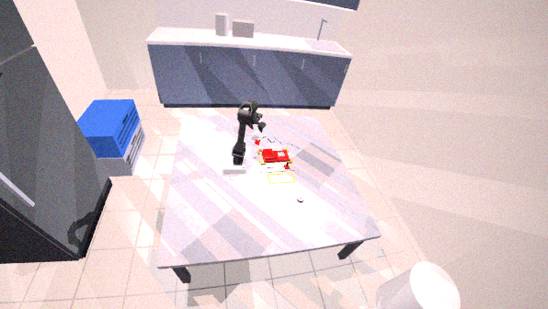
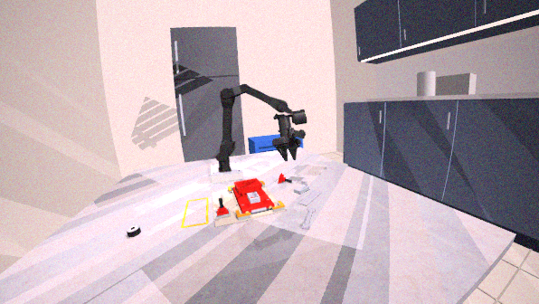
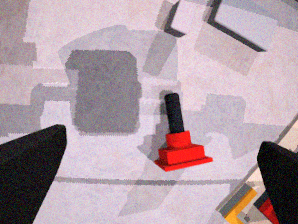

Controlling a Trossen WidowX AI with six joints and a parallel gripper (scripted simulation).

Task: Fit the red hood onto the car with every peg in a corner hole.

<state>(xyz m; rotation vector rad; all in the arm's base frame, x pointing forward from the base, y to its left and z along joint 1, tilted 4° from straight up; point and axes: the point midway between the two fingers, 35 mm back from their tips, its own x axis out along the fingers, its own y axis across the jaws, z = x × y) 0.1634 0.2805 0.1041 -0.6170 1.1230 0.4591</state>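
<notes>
Right now my gripper tip is 22 cm to the left of the red hood, 6 cm short of it and 5 cm above it. Round my gripper tip: black ring (61 cm to the right, 20 cm ahead, 8 cm below); engine block (21 cm to the right, 16 cm ahead, 7 cm below).
</notes>
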